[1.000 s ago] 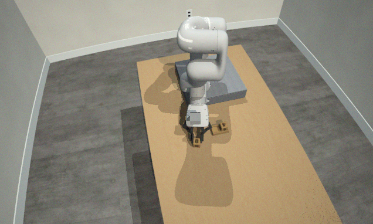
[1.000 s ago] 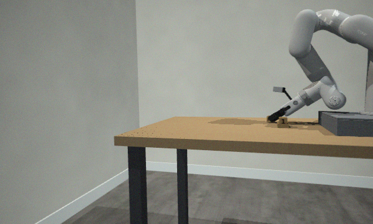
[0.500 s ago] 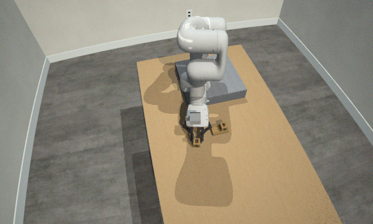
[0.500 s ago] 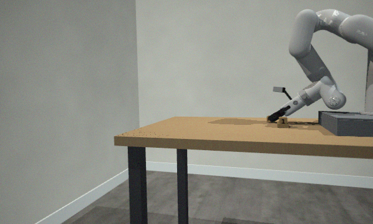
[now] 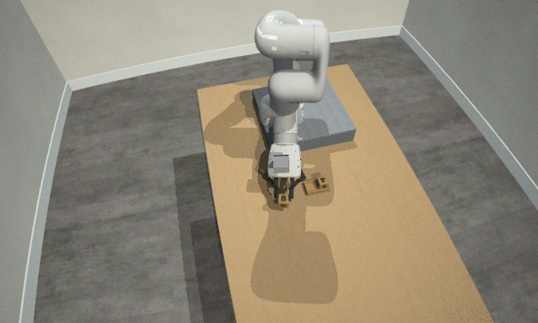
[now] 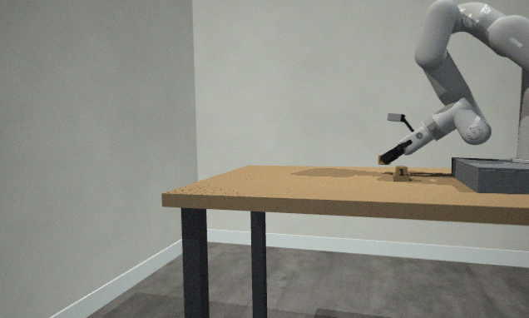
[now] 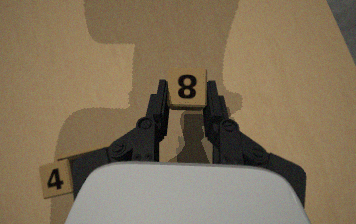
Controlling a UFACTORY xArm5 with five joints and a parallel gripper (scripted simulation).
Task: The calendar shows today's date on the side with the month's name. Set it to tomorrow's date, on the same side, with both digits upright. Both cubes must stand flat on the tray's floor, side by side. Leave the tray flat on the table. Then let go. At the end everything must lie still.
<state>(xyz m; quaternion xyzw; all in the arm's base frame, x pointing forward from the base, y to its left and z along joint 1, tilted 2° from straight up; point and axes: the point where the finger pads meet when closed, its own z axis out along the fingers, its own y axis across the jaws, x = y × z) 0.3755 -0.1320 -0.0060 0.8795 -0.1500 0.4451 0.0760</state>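
Right now my hand is 30 mm past the wooden tray, 120 mm to the right of it and 50 mm above it. Also, from my hand: wooden cube: 20 mm ahead, 10 mm to the right, 10 mm below.
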